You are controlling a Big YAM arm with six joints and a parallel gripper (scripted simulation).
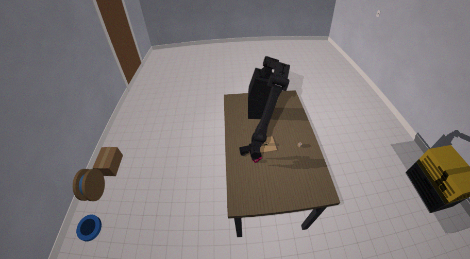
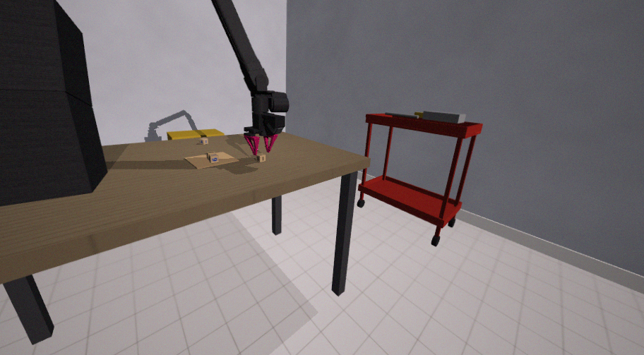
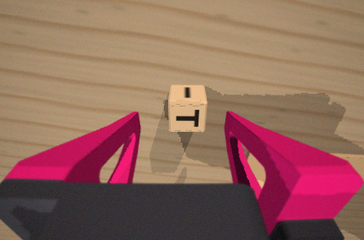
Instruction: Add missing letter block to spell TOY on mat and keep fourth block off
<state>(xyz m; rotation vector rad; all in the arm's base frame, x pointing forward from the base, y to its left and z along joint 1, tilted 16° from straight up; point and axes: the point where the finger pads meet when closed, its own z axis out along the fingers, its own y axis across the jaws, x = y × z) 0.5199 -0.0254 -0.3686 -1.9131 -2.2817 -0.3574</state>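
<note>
My hand is 20 mm above the light wooden block. Round my hand: tan mat (150 mm behind, 100 mm to the left, 40 mm below).
</note>
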